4 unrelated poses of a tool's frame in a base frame.
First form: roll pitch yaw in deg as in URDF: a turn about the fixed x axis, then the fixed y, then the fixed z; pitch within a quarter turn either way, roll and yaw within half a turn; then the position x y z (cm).
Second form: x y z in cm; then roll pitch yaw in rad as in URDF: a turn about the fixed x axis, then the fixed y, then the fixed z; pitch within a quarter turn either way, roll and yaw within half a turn. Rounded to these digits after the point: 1 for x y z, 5 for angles.
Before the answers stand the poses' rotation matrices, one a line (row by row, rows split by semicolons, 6 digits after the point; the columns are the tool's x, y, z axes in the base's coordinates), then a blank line. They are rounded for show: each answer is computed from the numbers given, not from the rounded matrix.
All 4 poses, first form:
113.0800, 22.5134, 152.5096, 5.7, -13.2, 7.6
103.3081, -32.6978, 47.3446, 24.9, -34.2, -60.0
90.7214, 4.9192, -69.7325, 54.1, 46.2, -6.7
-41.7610, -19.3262, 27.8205, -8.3, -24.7, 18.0
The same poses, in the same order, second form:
-0.819483 -0.131524 0.557807; 0.426421 0.510352 0.746797; -0.382899 0.849848 -0.362140
0.570211 -0.186919 0.799950; 0.618898 -0.542595 -0.567940; 0.540208 0.818933 -0.193710
0.345128 0.017891 -0.938385; -0.934630 -0.084797 -0.345363; -0.085751 0.996238 -0.012544
0.834577 -0.153187 -0.529164; 0.440404 0.762580 0.473830; 0.330946 -0.628494 0.703896

5.7, -13.2, 7.6, 1.97362, 0.39293, 2.66179
24.9, -34.2, -60.0, 1.80307, -0.57068, 0.82632
54.1, 46.2, -6.7, 1.58339, 0.08586, -1.21706
-8.3, -24.7, 18.0, -0.72887, -0.33731, 0.48556

